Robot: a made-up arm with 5 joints.
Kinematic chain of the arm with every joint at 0, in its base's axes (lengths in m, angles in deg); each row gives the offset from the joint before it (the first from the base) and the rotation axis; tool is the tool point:
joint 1: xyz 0 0 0.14 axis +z
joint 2: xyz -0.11 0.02 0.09 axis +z
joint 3: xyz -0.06 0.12 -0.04 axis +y
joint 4: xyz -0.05 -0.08 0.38 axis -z
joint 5: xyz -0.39 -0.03 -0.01 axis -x
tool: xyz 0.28 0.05 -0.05
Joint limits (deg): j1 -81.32..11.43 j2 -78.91..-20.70 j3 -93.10..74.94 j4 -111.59..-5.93 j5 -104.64..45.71
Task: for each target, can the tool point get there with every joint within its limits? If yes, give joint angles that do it. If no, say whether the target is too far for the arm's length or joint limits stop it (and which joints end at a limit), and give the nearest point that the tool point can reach.
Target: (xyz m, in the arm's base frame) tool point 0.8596 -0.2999 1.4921
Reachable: no: too far | nearest point 0.2546 0.1594 0.6036 | short by 1.169 m
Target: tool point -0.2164 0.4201 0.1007
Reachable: yes | joints -5.93 -67.85 -78.57 -28.78 0.81
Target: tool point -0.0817 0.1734 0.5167
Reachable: yes | joints -45.45 -71.90 18.65 -61.05 15.38
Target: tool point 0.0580 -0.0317 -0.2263
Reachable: no: joint limits stop it (at a limit: joint 1, joint 2, joint 3, joint 4) | nearest point 0.3479 0.2064 0.0144 | short by 0.446 m
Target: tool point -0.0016 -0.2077 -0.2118
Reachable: no: joint limits stop it (at a limit: joint 3, joint 4, joint 5) | nearest point -0.0016 -0.2077 0.2492 | short by 0.461 m
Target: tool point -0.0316 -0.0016 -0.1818
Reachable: no: joint limits stop it (at a limit: joint 1, joint 2, joint 3, joint 4) | nearest point -0.2336 0.3283 0.0161 | short by 0.435 m
